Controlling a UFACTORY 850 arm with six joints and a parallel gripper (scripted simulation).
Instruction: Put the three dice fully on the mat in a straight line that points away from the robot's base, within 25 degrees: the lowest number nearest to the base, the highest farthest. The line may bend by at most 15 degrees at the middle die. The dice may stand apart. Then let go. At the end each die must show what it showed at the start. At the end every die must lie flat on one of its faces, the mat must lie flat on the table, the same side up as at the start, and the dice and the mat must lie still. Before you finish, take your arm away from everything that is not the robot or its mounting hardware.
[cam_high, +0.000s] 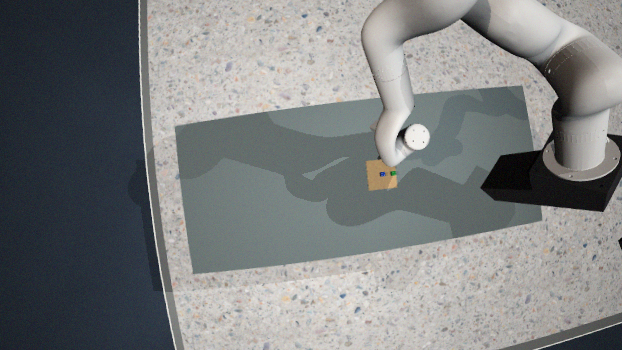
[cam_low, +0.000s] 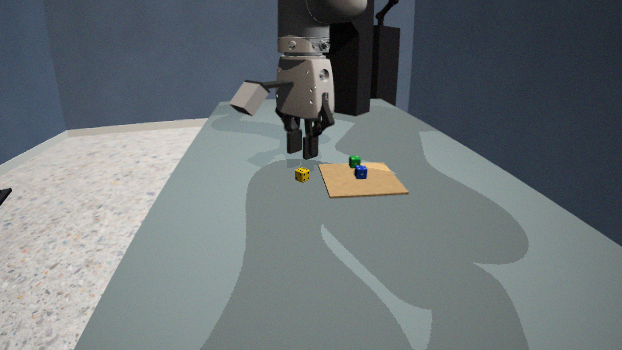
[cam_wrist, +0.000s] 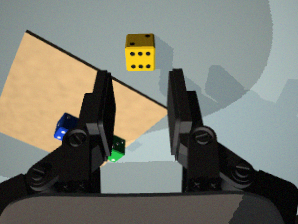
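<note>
The yellow die lies 6 cm below my hand. Also, from my hand: blue die 5 cm ahead, 10 cm to the left, 5 cm below; then tan mat 5 cm ahead, 10 cm to the left, 7 cm below; then green die 12 cm to the left, 5 cm below.
</note>
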